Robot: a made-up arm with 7 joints. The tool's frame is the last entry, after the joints. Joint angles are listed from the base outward.
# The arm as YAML. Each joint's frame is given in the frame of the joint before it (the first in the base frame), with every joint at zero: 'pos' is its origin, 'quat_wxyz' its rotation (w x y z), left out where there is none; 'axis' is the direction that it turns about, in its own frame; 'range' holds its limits. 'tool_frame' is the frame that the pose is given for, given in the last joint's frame.
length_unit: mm
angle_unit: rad
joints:
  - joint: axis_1
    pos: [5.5, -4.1, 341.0]
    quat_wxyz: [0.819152, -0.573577, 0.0, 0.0]
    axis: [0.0, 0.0, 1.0]
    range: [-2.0, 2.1]
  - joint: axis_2
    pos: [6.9, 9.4, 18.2]
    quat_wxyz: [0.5, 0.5, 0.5, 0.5]
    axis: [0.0, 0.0, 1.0]
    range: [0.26, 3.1]
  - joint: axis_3
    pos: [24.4, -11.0, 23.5]
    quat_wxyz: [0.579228, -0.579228, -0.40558, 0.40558]
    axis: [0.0, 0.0, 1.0]
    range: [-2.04, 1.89]
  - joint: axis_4
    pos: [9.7, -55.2, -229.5]
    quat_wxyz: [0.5, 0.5, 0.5, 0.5]
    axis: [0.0, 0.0, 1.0]
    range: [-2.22, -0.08]
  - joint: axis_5
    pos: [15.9, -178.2, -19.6]
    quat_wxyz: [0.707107, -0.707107, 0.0, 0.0]
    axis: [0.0, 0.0, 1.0]
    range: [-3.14, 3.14]
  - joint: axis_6
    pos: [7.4, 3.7, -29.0]
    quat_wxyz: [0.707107, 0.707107, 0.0, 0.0]
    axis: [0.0, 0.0, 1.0]
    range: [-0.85, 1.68]
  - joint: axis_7
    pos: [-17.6, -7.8, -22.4]
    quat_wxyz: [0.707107, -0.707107, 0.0, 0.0]
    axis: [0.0, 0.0, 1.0]
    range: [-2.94, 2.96]
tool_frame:
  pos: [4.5, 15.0, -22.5]
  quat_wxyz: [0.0, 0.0, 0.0, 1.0]
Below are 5 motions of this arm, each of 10 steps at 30 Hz.
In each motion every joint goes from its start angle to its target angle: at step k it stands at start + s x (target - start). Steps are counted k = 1, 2, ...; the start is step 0. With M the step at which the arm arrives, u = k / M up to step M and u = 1 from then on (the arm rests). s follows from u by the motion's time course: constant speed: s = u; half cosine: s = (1 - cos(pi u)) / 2; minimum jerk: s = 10 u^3 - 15 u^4 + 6 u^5.
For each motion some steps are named. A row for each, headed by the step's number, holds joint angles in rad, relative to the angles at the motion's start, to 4 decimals.
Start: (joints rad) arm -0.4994 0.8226 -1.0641 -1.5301 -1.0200 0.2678 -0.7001
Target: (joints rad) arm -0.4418 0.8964 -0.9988 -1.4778 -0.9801 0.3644 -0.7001
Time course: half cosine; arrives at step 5
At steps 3, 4, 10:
3: 0.0377 0.0483 0.0427 0.0342 0.0261 0.0632 0.0000
4: 0.0521 0.0668 0.0591 0.0473 0.0361 0.0874 0.0000
10: 0.0576 0.0738 0.0653 0.0523 0.0399 0.0966 0.0000

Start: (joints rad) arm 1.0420 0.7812 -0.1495 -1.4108 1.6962 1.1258 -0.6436
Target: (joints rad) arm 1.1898 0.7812 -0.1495 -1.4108 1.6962 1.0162 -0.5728
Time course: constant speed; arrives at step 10
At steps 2, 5, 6, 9, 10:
2: 0.0296 0.0000 0.0000 0.0000 0.0000 -0.0219 0.0142
5: 0.0739 0.0000 0.0000 0.0000 0.0000 -0.0548 0.0354
6: 0.0887 0.0000 0.0000 0.0000 0.0000 -0.0658 0.0425
9: 0.1330 0.0000 0.0000 0.0000 0.0000 -0.0986 0.0637
10: 0.1478 0.0000 0.0000 0.0000 0.0000 -0.1096 0.0708

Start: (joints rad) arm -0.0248 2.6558 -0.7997 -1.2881 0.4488 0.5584 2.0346
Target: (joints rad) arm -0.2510 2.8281 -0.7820 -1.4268 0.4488 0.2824 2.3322
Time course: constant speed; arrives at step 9
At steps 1, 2, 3, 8, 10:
1: -0.0251 0.0191 0.0020 -0.0154 0.0000 -0.0307 0.0331
2: -0.0503 0.0383 0.0039 -0.0308 0.0000 -0.0613 0.0661
3: -0.0754 0.0574 0.0059 -0.0462 0.0000 -0.0920 0.0992
8: -0.2011 0.1532 0.0157 -0.1233 0.0000 -0.2453 0.2645
10: -0.2262 0.1723 0.0177 -0.1387 0.0000 -0.2760 0.2976

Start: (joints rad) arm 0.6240 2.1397 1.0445 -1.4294 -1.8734 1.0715 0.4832
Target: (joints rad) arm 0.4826 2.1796 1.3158 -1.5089 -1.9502 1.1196 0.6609
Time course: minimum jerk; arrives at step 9
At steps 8, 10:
8: -0.1398 0.0394 0.2682 -0.0786 -0.0759 0.0475 0.1757
10: -0.1414 0.0399 0.2713 -0.0795 -0.0768 0.0481 0.1777

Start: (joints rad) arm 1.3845 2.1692 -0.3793 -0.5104 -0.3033 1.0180 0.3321
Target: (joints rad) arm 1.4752 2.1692 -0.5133 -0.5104 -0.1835 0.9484 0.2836
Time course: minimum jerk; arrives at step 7
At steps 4, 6, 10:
4: 0.0573 0.0000 -0.0847 0.0000 0.0757 -0.0440 -0.0307
6: 0.0886 0.0000 -0.1309 0.0000 0.1170 -0.0680 -0.0474
10: 0.0907 0.0000 -0.1340 0.0000 0.1198 -0.0696 -0.0485

